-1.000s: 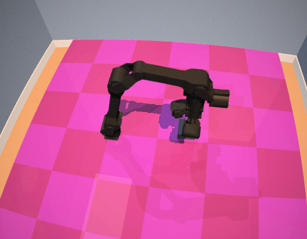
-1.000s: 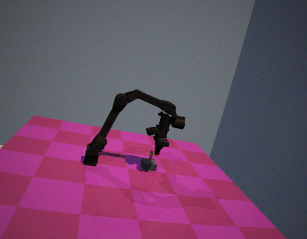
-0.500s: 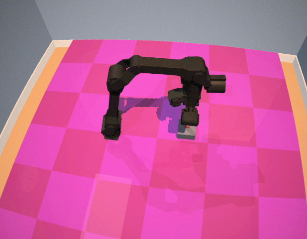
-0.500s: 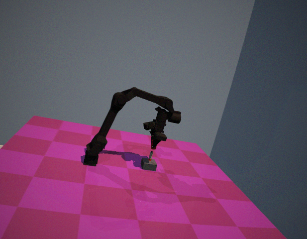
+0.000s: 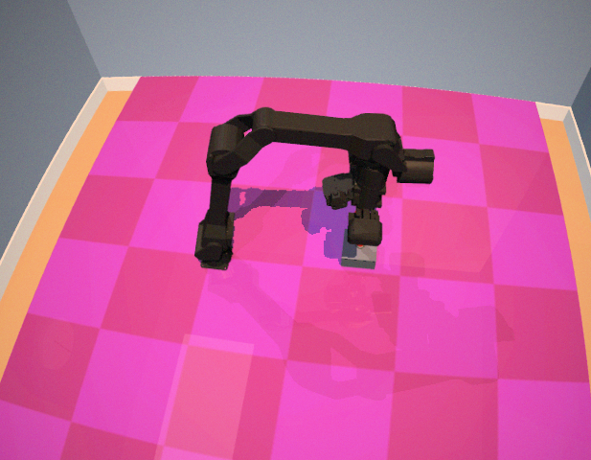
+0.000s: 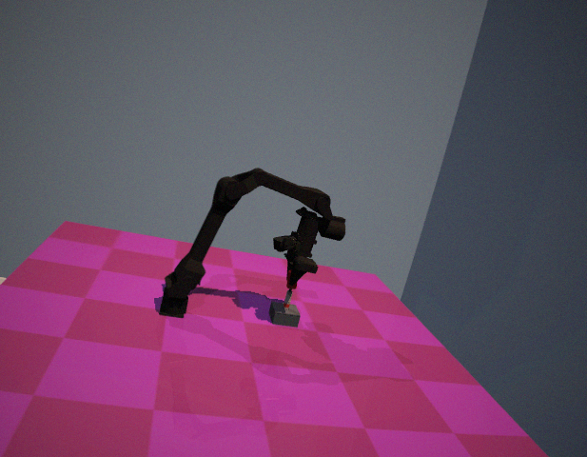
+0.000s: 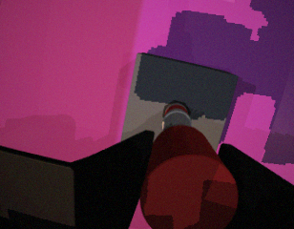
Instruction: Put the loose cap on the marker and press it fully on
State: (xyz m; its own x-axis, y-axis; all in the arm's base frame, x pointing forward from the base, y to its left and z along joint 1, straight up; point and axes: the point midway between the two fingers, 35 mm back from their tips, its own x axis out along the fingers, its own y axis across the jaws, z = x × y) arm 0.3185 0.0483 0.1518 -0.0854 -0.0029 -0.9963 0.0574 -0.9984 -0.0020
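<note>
The grey holder block is 100 mm below my gripper tip and 10 mm ahead of it. The rest, counted from my gripper tip: red cap (10 mm ahead, 10 mm above).
</note>
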